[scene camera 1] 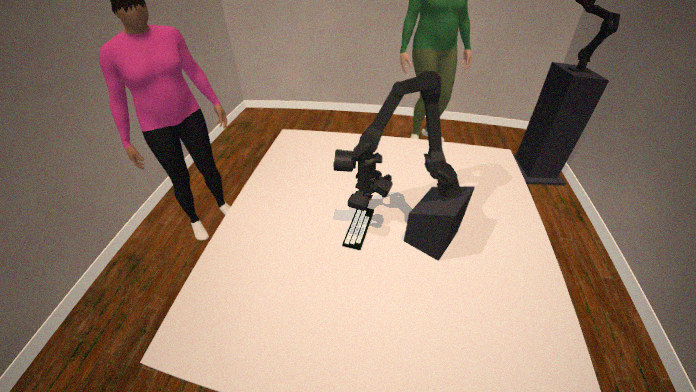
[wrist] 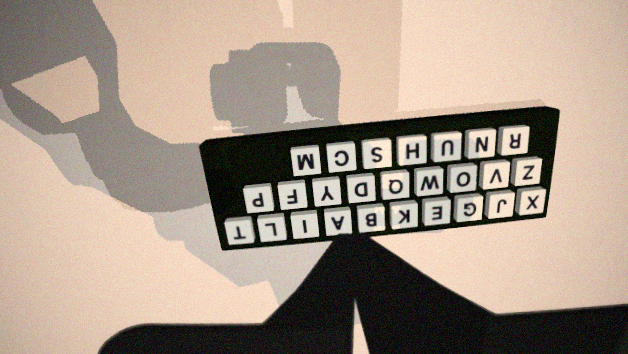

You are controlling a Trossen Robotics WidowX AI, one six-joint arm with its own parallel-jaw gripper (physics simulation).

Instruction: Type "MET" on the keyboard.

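Frame: origin at the arm's base, x left, y back, z up, level; millimetres.
Where they show: gripper, between the fingertips: (wrist: 350,246); arm's base, origin of its link: (scene camera 1: 451,193).
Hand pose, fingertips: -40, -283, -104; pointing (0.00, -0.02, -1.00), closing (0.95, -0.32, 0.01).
Observation:
Each offset is from my fingertips to the centre of the thing, as dx, dy, dz. Level surfaces: height alone.
A black keyboard {+24, -19, -85} (scene camera 1: 358,227) (wrist: 212,192) with white letter keys lies on the white mat. Its letters appear upside down in the wrist view. There the M key {-12, +10, -79} (wrist: 305,161) is at the left of the upper row, the E key {+47, -44, -79} (wrist: 436,211) is right of centre in the lower row, and the T key {-62, -16, -79} (wrist: 239,231) is at that row's left end. My gripper (scene camera 1: 371,193) (wrist: 350,246) is shut and empty. In the wrist view its tips overlap the keyboard's lower edge by the A and B keys. Their height above the keys is hard to tell.
The arm's dark base block (scene camera 1: 434,225) stands right of the keyboard on the white mat {dz -94} (scene camera 1: 350,310). A person in pink (scene camera 1: 157,75) stands left of the mat, and a person in green (scene camera 1: 436,25) stands behind it. A dark pedestal (scene camera 1: 562,120) carries another arm at the back right.

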